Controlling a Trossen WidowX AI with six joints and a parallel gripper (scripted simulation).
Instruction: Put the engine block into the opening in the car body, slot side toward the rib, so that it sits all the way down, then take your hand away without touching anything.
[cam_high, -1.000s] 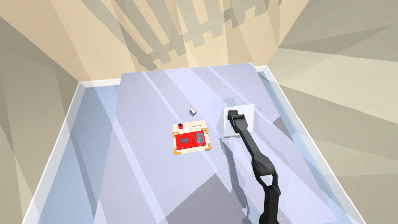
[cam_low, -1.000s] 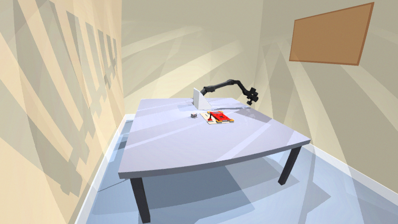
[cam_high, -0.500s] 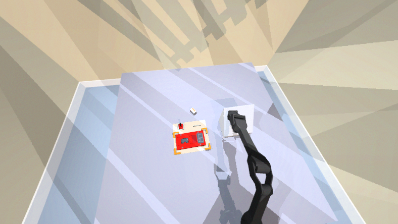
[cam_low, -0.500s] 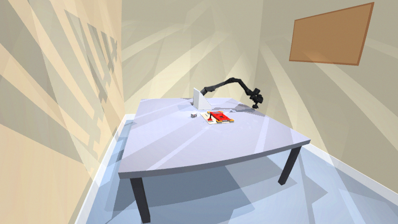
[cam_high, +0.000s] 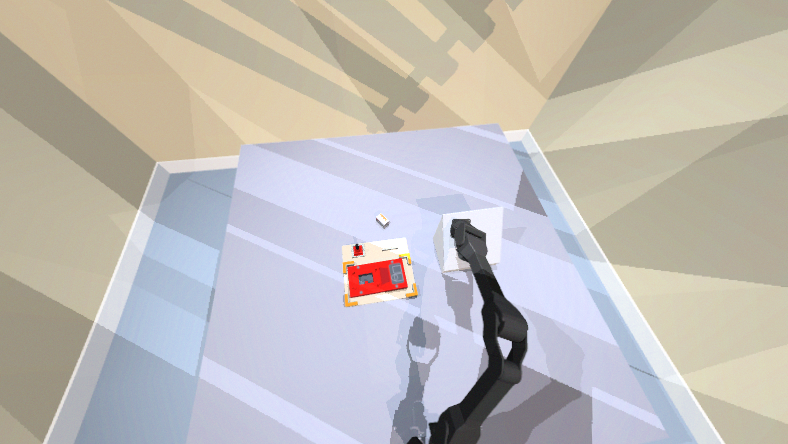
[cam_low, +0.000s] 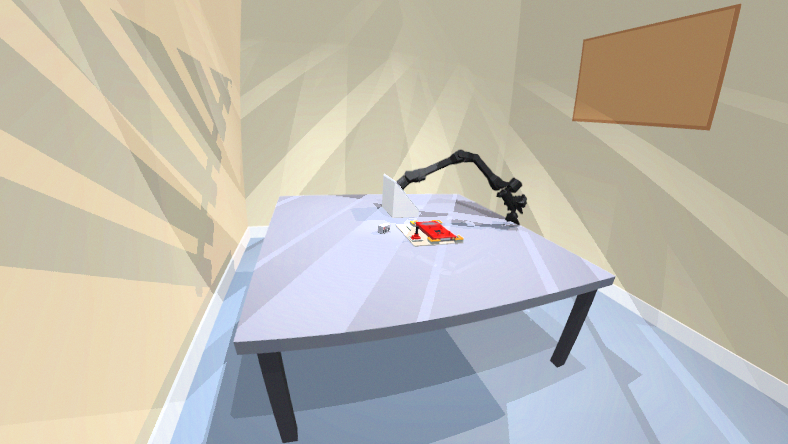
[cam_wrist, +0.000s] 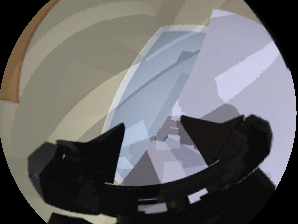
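Now: the grey engine block 80 cm to the right of my gripper tip, 7 cm ahead of it and 2 cm below it.
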